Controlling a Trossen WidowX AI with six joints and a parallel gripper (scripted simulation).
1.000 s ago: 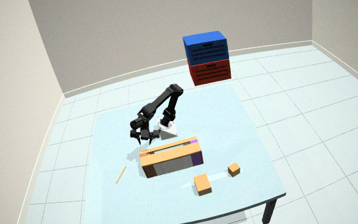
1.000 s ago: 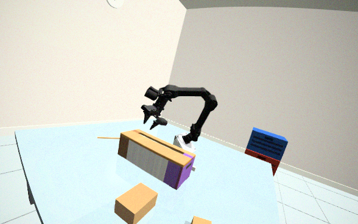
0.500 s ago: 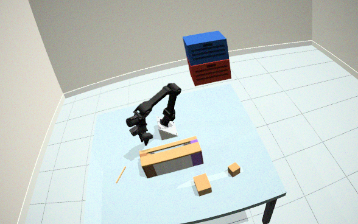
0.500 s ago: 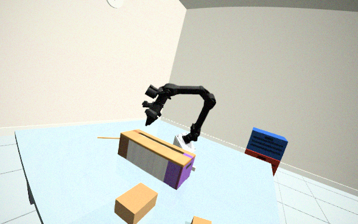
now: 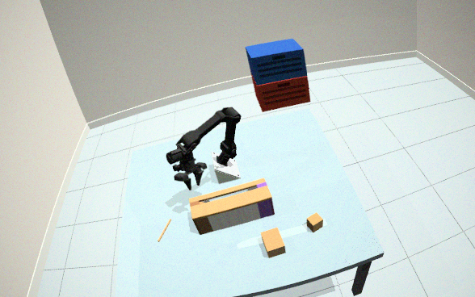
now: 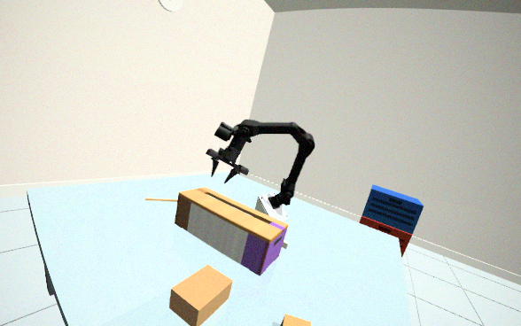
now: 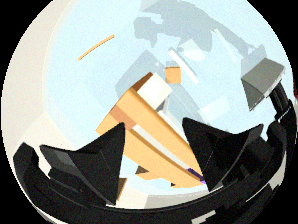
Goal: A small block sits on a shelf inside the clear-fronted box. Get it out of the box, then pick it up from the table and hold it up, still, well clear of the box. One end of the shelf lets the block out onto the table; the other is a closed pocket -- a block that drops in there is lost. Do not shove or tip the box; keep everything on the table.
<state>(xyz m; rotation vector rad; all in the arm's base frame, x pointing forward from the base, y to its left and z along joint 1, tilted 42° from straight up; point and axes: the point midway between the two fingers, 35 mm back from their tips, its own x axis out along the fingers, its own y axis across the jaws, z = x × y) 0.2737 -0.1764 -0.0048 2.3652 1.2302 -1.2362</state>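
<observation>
Now: gripper tip 150 mm above the tan block, 20 mm past it and 10 mm to the left of it. Round my gripper tip: clear-fronted box: 160 mm to the left, 110 mm below, 40 mm ahead; thin tan stick: 220 mm to the right, 170 mm below, 100 mm ahead.
</observation>
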